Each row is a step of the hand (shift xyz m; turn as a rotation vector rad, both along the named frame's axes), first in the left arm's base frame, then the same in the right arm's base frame.
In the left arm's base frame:
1: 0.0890 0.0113 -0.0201 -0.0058 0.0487 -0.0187
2: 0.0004 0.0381 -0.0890 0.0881 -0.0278 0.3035
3: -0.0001 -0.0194 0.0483 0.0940 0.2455 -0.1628
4: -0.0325 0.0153 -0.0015 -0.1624 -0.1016 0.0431
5: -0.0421 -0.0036 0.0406 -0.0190 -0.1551 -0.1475
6: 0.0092 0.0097 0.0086 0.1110 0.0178 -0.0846
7: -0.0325 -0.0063 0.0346 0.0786 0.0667 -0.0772
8: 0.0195 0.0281 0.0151 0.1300 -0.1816 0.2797
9: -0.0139 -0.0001 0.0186 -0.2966 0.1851 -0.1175
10: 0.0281 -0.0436 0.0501 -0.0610 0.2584 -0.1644
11: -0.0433 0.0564 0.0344 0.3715 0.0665 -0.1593
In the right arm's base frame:
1: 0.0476 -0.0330 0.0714 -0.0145 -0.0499 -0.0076
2: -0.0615 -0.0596 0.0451 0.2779 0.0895 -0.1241
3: 0.0336 0.0311 -0.0248 -0.0373 -0.2930 0.0915
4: -0.0226 -0.0087 -0.0266 -0.0873 0.1384 -0.1085
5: 0.0000 0.0221 -0.0543 -0.1290 0.1114 0.1308
6: 0.0131 -0.0087 -0.0022 0.0167 -0.0603 0.1260
7: 0.0021 0.0213 -0.0428 0.0027 -0.0984 0.0830
8: 0.0261 -0.0263 -0.0050 0.2802 0.2207 -0.0305
9: 0.0038 0.0077 -0.0216 -0.2780 -0.1494 -0.1909
10: 0.0528 0.0491 0.0014 -0.1447 -0.2760 -0.0198
11: -0.0016 -0.0360 -0.0703 0.1457 -0.1758 0.3401

